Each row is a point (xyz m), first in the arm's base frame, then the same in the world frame.
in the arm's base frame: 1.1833 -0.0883 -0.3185
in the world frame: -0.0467 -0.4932 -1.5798
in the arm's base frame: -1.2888 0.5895 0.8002
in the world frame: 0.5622 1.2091 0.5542
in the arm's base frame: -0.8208 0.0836 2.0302
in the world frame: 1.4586 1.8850 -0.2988
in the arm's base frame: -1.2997 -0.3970 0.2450
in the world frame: 1.1231 0.2263 0.5864
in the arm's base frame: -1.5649 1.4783 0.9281
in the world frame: -0.0491 1.8329 0.9002
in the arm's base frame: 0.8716 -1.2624 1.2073
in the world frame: 1.7527 0.2044 -1.8616
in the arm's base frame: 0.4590 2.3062 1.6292
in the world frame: -0.9252 2.5166 -1.1093
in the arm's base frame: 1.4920 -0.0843 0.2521
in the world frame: 0.1458 -0.0683 -2.0308
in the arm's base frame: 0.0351 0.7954 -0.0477
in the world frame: -0.3602 0.3924 -0.4439
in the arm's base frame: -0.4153 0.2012 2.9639
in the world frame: 1.7062 2.6557 -0.9271
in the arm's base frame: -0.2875 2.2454 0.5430
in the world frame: -1.2061 1.7062 -0.1067
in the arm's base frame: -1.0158 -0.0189 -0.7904
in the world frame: 0.2339 -0.4812 0.6529
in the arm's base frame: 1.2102 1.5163 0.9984
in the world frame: -0.7617 1.4479 -1.7553
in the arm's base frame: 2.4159 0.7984 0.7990
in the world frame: -0.5673 0.7000 -2.9434
